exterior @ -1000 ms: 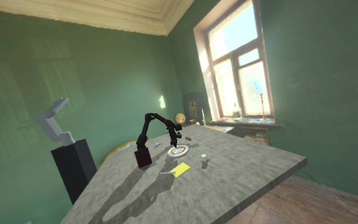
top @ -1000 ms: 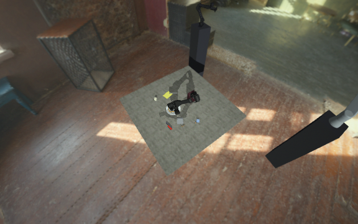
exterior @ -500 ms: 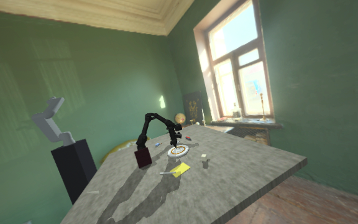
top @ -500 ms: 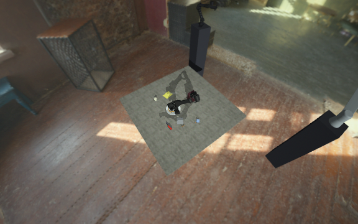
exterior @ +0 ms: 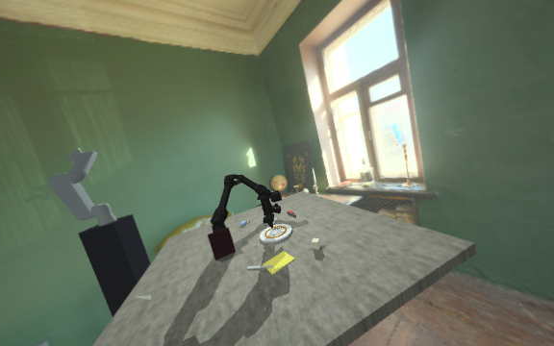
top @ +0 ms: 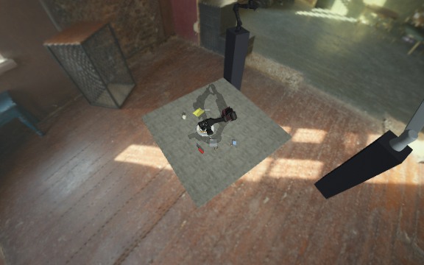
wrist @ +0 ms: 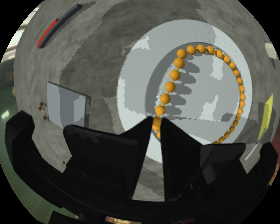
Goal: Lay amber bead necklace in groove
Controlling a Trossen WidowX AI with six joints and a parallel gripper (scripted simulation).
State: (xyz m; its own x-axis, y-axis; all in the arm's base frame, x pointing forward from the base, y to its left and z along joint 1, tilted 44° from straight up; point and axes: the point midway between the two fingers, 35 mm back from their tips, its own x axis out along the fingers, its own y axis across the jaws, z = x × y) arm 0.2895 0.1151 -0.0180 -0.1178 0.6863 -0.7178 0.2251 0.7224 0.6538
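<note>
Right now the board is 10 mm ahead of my gripper tip, 60 mm to the right of it and 20 mm below it. The rest, counted from my gripper tip: red tool (180 mm ahead, 150 mm to the left, 10 mm below); then grey square (20 mm ahead, 150 mm to the left, 20 mm below); then small blue piece (180 mm behind, 260 mm to the left, 10 mm below).
</note>
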